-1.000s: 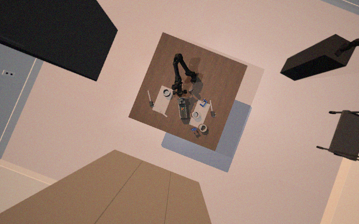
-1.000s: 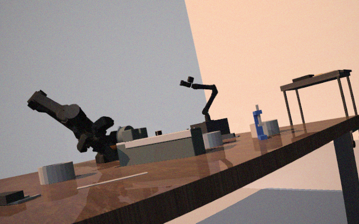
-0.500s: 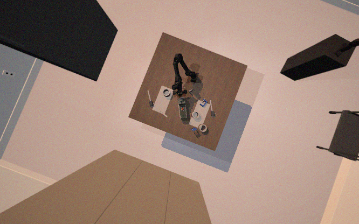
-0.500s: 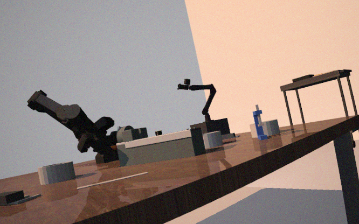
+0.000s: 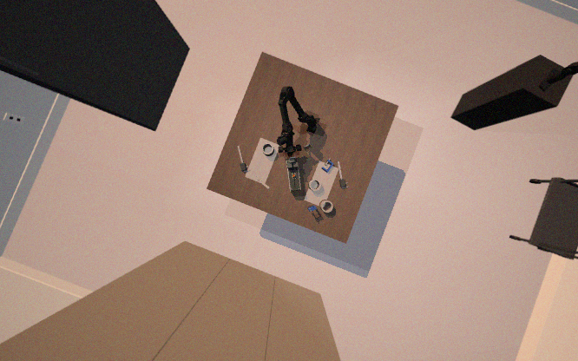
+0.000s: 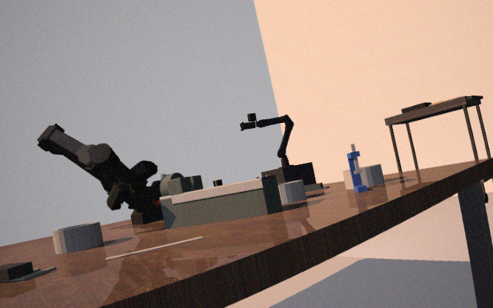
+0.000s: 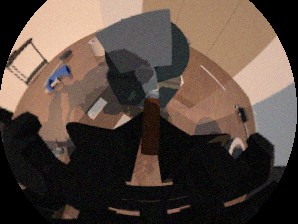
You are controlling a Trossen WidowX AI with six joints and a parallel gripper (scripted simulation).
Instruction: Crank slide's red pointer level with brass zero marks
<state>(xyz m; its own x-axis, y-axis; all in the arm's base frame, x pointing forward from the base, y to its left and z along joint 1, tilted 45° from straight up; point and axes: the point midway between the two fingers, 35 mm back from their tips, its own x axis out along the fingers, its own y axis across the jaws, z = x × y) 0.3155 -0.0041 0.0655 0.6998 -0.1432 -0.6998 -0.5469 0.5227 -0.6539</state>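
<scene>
Right now the crank handle is 20 mm behind my gripper tip, 10 mm to the right of it and 30 mm above it. The rest, counted from my gripper tip: red pointer: 130 mm ahead, 100 mm to the left, 50 mm above; thin white rod: 310 mm ahead, 110 mm to the right, 30 mm below.
</scene>
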